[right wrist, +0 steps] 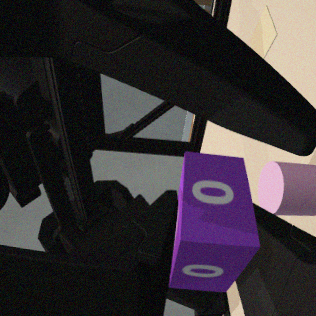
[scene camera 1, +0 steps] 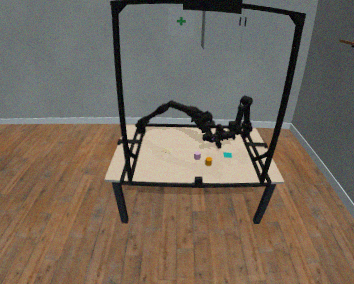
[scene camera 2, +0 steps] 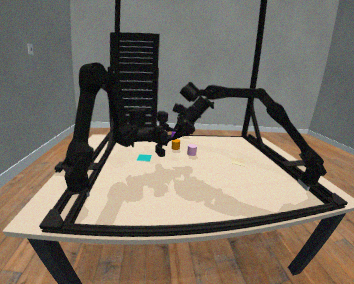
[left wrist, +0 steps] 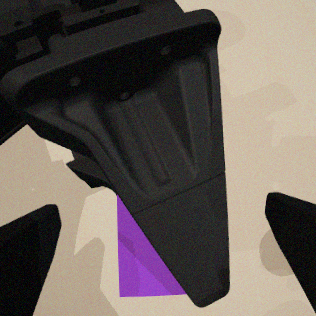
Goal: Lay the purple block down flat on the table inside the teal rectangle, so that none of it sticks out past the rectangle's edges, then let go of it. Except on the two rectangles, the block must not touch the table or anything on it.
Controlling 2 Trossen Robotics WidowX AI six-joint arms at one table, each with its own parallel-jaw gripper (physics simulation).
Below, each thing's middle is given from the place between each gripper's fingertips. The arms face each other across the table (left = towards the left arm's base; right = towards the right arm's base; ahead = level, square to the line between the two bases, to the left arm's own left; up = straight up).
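Scene:
The purple block (right wrist: 215, 237) is 1 cm ahead of my right hand and 2 cm to the right of it. There's a pale yellow rectangle (right wrist: 264, 33) too, and that's 30 cm to the left of my right hand, 2 cm ahead of it and 13 cm below it.
My left gripper is 1 cm below the purple block and 1 cm to the right of it. Counting from my left hand, the rectangle is 1 cm ahead, 33 cm to the left and 12 cm below.

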